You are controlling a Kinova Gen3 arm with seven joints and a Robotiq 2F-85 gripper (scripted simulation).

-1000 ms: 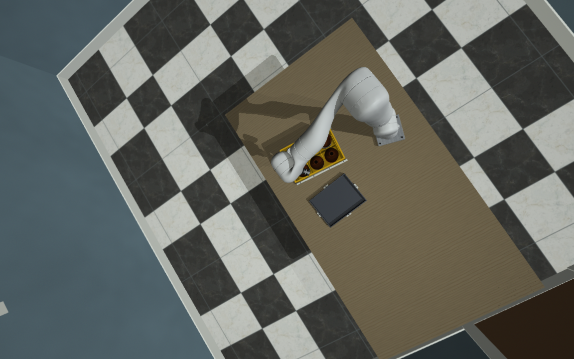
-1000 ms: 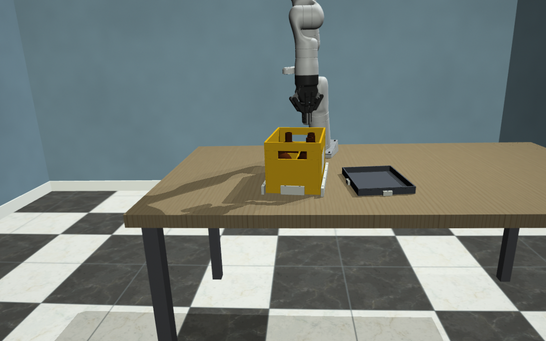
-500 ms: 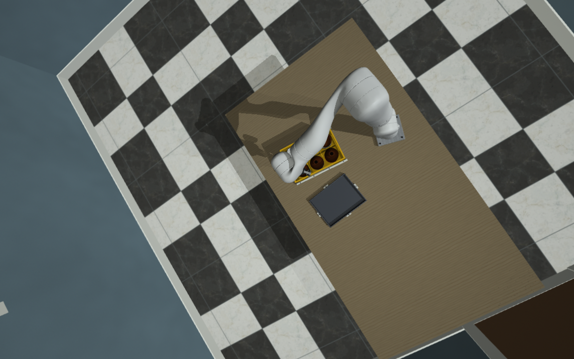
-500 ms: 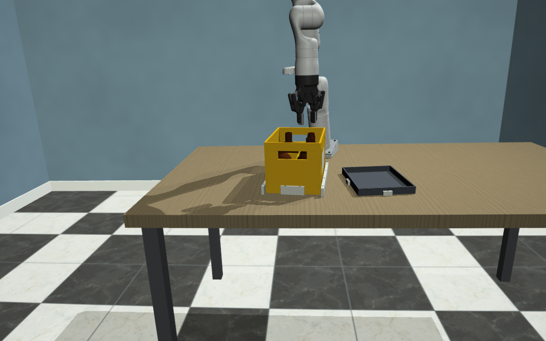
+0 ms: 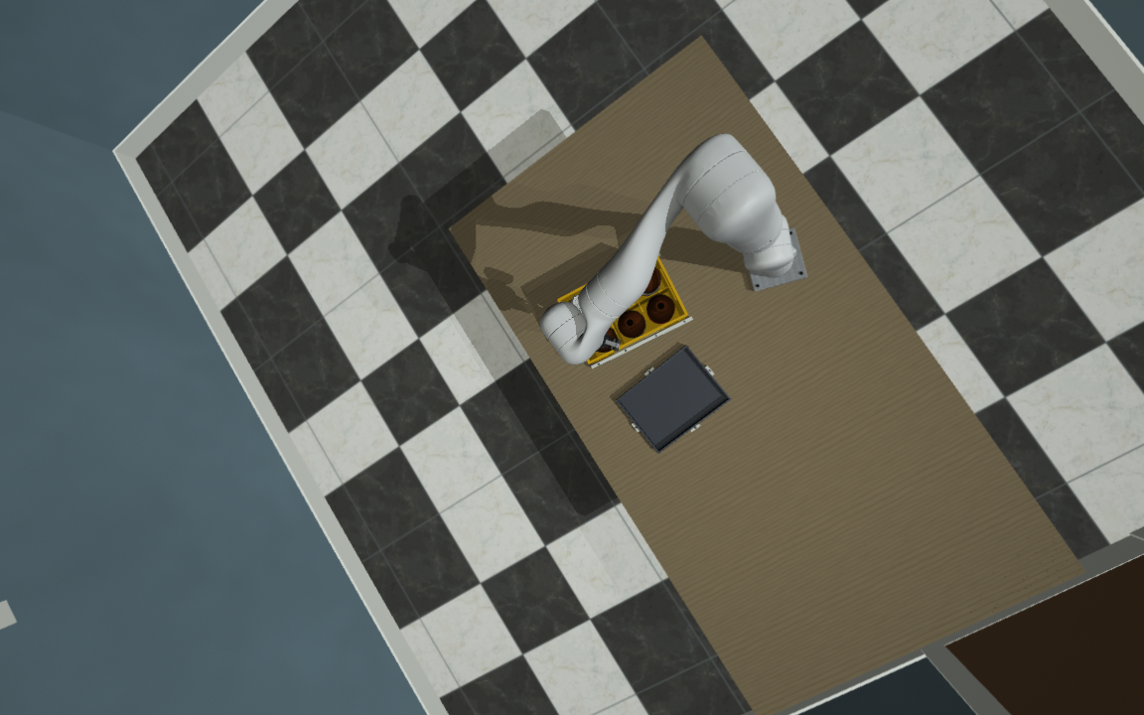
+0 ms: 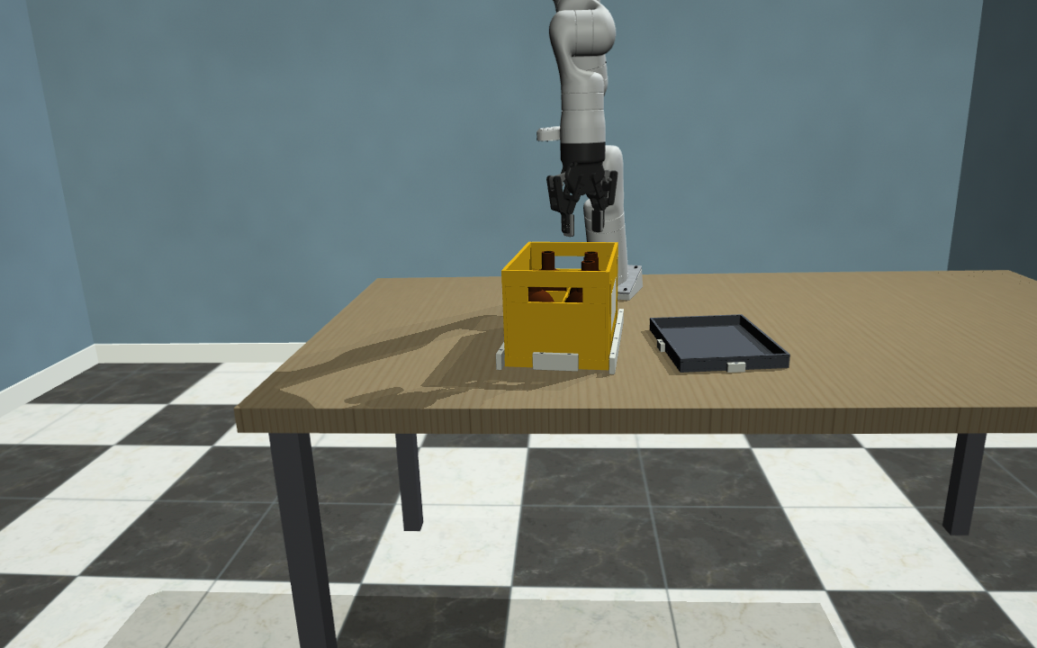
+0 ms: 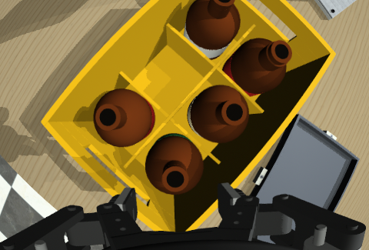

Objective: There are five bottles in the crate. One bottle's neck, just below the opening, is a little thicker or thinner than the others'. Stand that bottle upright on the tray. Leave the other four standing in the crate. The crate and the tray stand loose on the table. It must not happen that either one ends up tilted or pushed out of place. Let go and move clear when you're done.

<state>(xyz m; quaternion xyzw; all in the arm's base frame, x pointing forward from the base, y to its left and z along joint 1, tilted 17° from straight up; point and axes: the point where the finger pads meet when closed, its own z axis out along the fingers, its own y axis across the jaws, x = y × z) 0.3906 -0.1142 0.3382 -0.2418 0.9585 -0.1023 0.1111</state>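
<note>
The yellow crate is 9 cm behind my hand, 2 cm to the right of it and 16 cm below it. Round my hand: brown bottle: 16 cm behind, 5 cm to the left, 16 cm below; then dark tray: 1 cm behind, 25 cm to the left, 23 cm below.
</note>
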